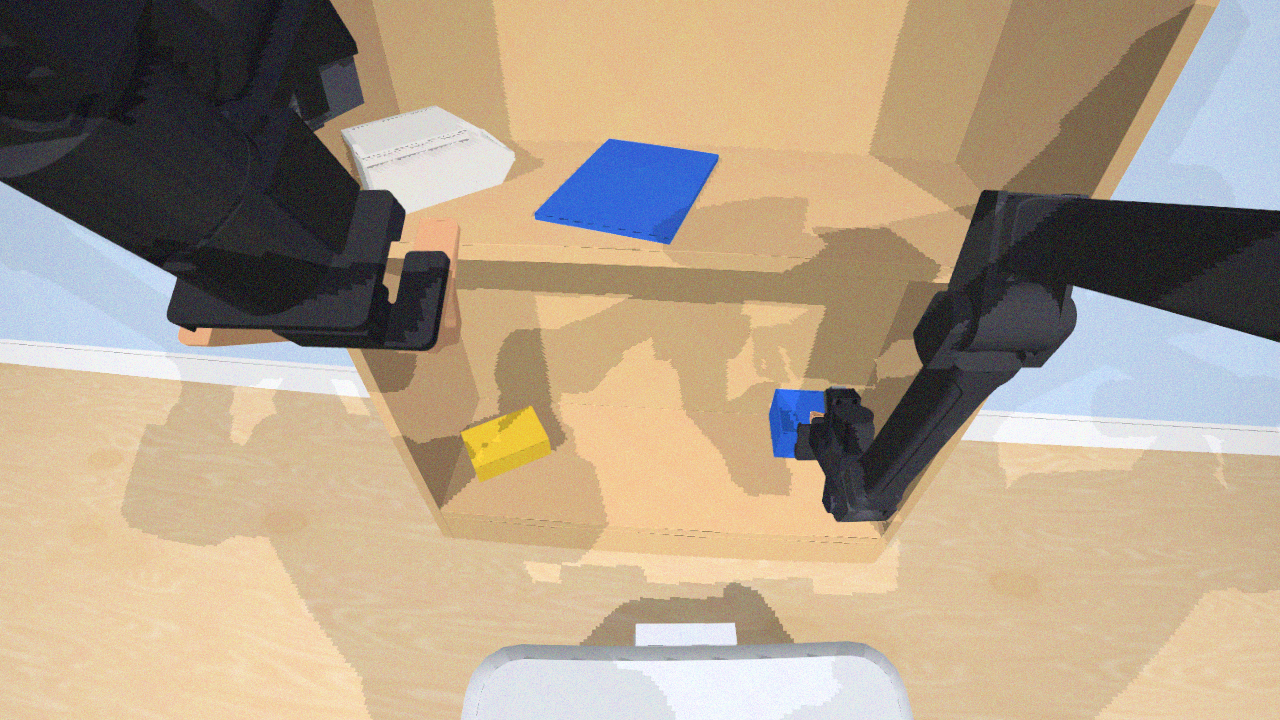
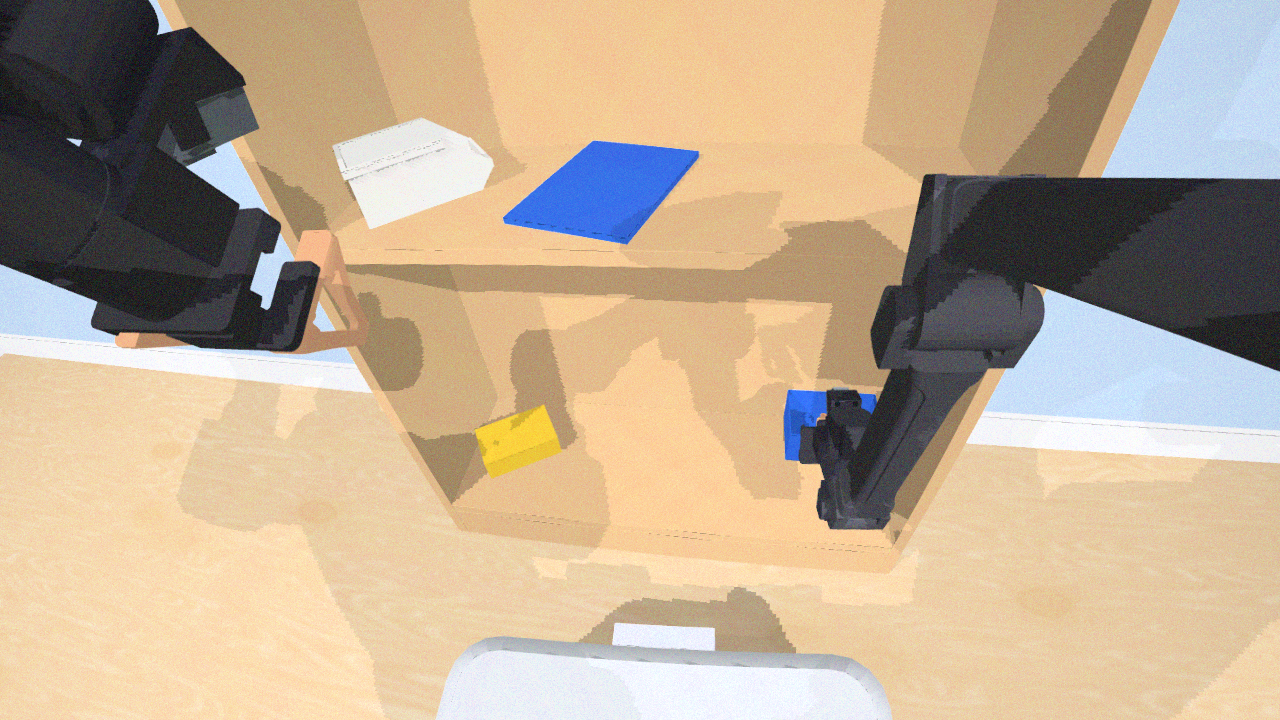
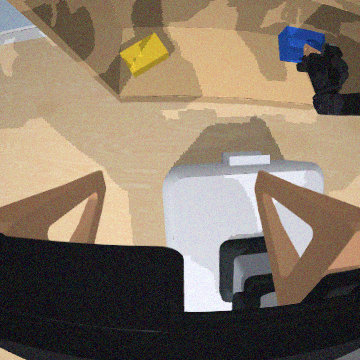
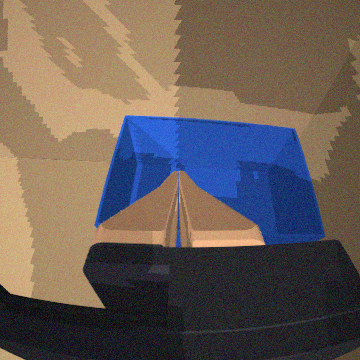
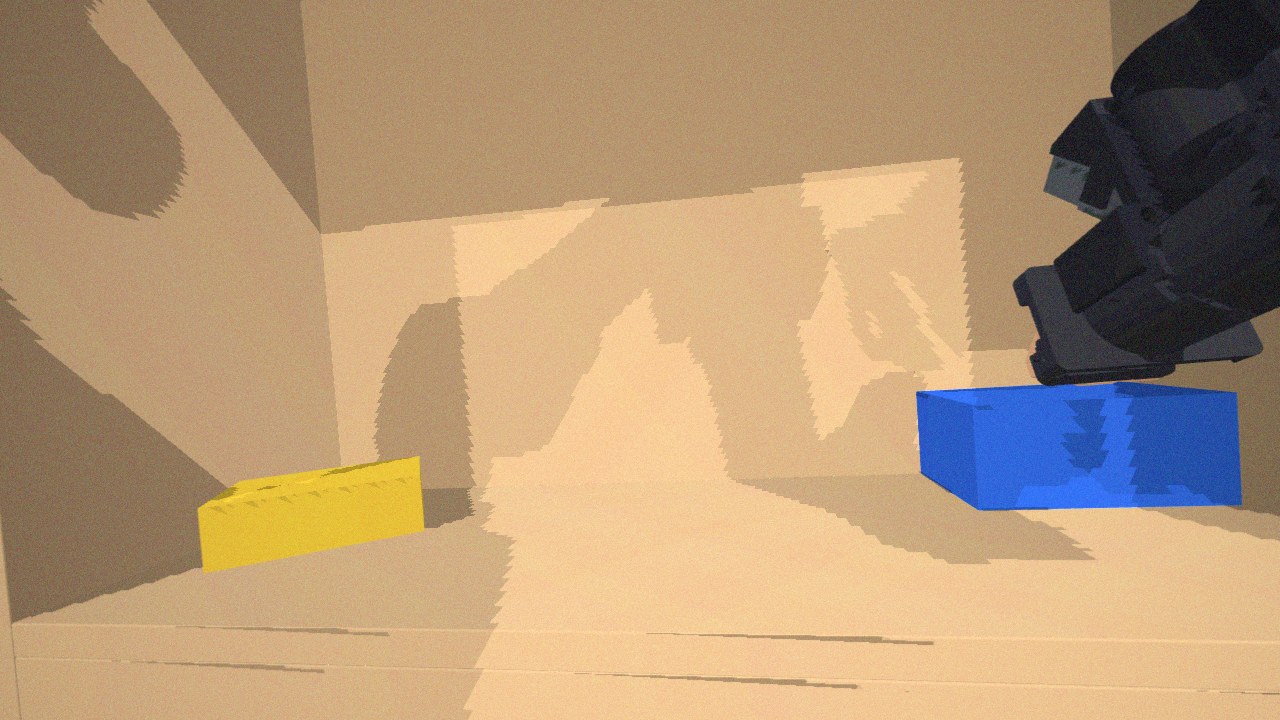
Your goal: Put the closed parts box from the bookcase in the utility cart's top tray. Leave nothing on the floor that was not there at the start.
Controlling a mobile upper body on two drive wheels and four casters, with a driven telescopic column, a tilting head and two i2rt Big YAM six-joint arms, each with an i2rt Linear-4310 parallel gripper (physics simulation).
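Places are measured from the left arm's base along level axes (x ahead, y left, z up), in metres.
Where they show: left gripper, fingertip midpoint: (image 1: pixel 382 330) (image 2: pixel 305 333) (image 3: pixel 179 178); right gripper, fingertip midpoint: (image 1: pixel 811 414) (image 2: pixel 822 416) (image 3: pixel 304 44) (image 4: pixel 178 179) (image 5: pixel 1032 368).
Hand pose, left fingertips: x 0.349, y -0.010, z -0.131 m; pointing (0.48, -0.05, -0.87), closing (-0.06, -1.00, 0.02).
Each offset is from my left fingertips to the centre of the thing. "pt": to the spot under its first point.
The bookcase (image 1: pixel 760 544) (image 2: pixel 680 543) (image 5: pixel 626 651) holds a yellow box @(dx +0.368, dy +0.090, dz -0.602 m) (image 1: pixel 506 442) (image 2: pixel 518 440) (image 3: pixel 144 54) (image 5: pixel 313 514) at the left of its lower shelf and an open-topped blue bin @(dx +0.401, dy -0.492, dz -0.587 m) (image 1: pixel 785 429) (image 2: pixel 798 428) (image 3: pixel 292 46) (image 4: pixel 220 150) (image 5: pixel 1105 452) at the right. A white box-like thing @(dx +0.354, dy +0.084, dz -0.045 m) (image 1: pixel 434 159) (image 2: pixel 413 171) lies on the upper shelf. I cannot tell which is the closed parts box. My right gripper (image 4: pixel 178 179) (image 1: pixel 814 416) is shut and empty, its fingers over or in the bin. My left gripper (image 3: pixel 179 178) is open and empty, high at the left. The utility cart does not show.
A flat blue panel @(dx +0.343, dy -0.150, dz -0.077 m) (image 1: pixel 626 190) (image 2: pixel 601 191) lies on the upper shelf beside the white thing. The bookcase's side walls and the shelf edge @(pt dx +0.208, dy -0.196, dz -0.088 m) (image 1: pixel 680 257) (image 2: pixel 644 259) stand close to my right arm. My pale base (image 1: pixel 572 689) (image 2: pixel 554 685) (image 3: pixel 210 200) is in front of the bookcase.
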